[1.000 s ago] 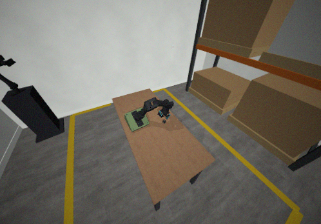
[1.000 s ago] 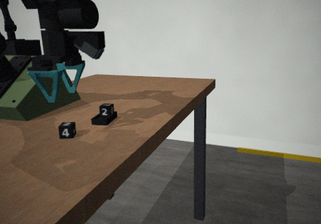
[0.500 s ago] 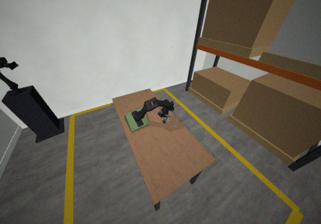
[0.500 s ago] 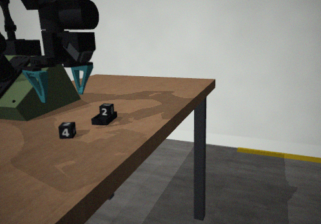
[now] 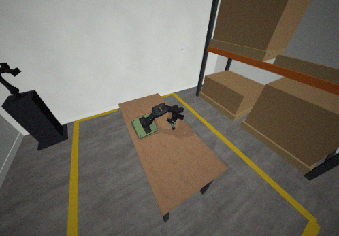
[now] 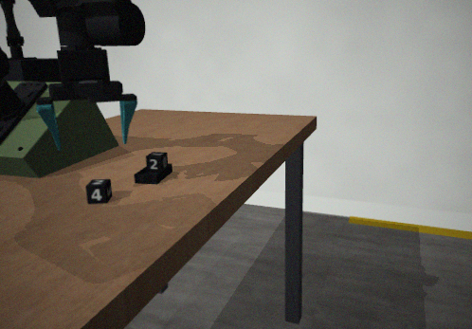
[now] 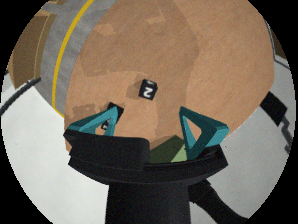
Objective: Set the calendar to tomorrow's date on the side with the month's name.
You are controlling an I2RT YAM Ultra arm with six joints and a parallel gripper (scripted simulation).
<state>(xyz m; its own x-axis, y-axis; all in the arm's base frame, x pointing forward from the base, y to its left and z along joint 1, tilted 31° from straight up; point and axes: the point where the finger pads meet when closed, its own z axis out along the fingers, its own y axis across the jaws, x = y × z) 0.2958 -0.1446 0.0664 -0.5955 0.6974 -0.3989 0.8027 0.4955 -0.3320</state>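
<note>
My hand is 8 cm above the black cube. The rest, counted from my hand: black tray 13 cm to the left, 9 cm below, 3 cm ahead.
</note>
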